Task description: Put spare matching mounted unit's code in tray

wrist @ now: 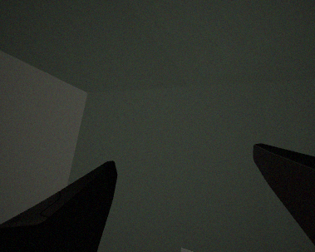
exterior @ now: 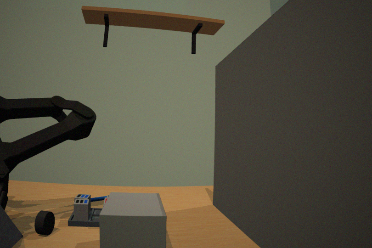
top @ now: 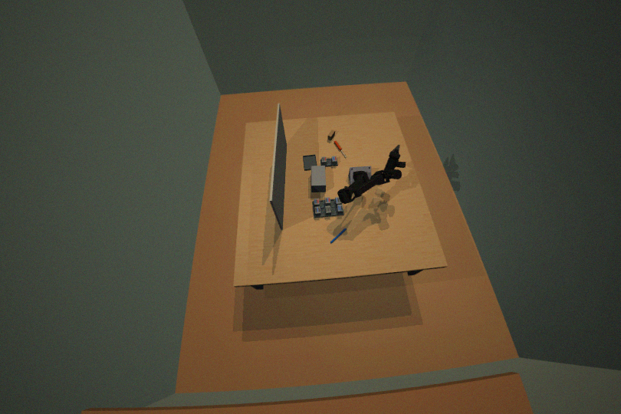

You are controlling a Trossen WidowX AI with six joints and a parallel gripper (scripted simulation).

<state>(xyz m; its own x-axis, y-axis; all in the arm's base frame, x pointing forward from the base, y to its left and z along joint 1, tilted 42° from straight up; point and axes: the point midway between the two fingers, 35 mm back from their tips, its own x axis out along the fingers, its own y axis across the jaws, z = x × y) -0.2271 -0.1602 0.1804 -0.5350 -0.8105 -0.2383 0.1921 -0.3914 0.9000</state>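
The grey spare block is 40 cm ahead of my gripper tip, 29 cm below it and 19 cm to the left of it. From my gripper tip the other things lie so: grey mounted unit: 51 cm ahead, 28 cm below, 1 cm to the left; then black tape roll: 33 cm ahead, 30 cm below, 10 cm to the left; then dark spare rack: 47 cm ahead, 32 cm below, 21 cm to the left.
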